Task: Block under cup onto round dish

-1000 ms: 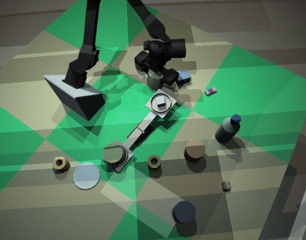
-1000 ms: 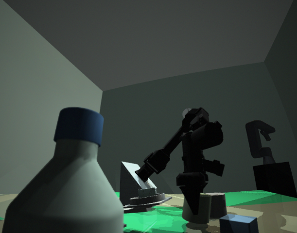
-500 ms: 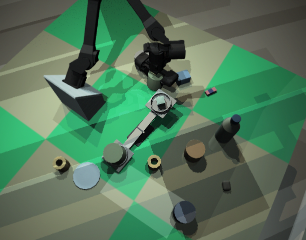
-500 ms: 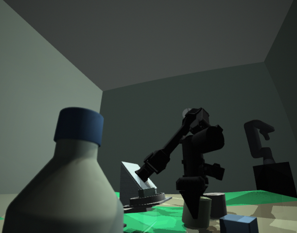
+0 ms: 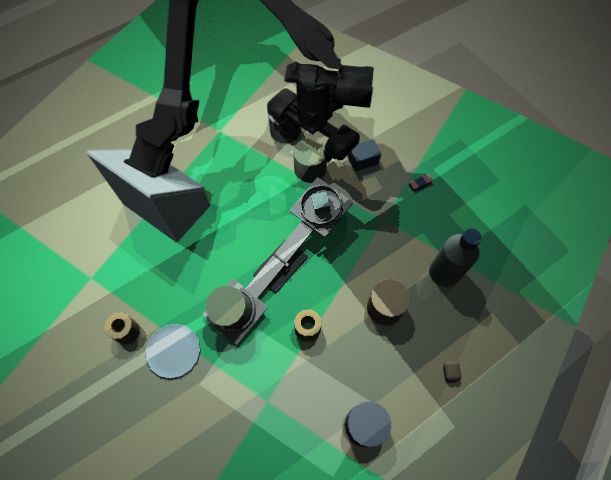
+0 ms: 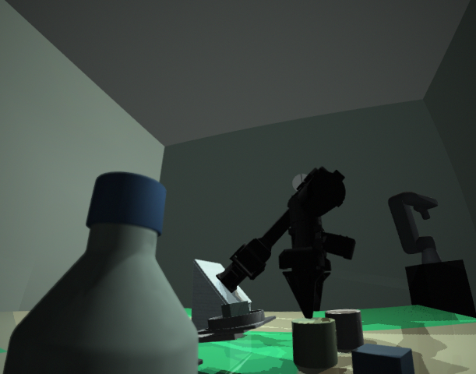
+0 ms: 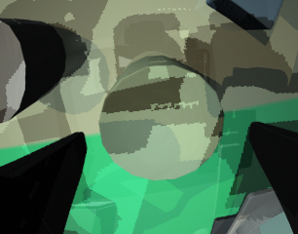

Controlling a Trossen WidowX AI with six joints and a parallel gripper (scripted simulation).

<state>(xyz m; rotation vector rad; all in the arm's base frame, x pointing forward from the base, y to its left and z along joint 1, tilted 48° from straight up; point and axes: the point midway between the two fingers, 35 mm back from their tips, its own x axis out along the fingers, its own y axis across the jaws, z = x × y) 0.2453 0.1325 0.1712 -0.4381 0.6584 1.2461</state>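
Now: gripper tip 50 mm past the pale blue round dish, 480 mm to the left of it and 70 mm above it. The rest, counted from my gripper tip: grey cylinder: 90 mm behind, 80 mm to the left, 40 mm below; tan cylinder: 270 mm ahead, 240 mm to the right, 40 mm below; red-blue chip: 230 mm ahead, 70 mm to the left, 70 mm below.
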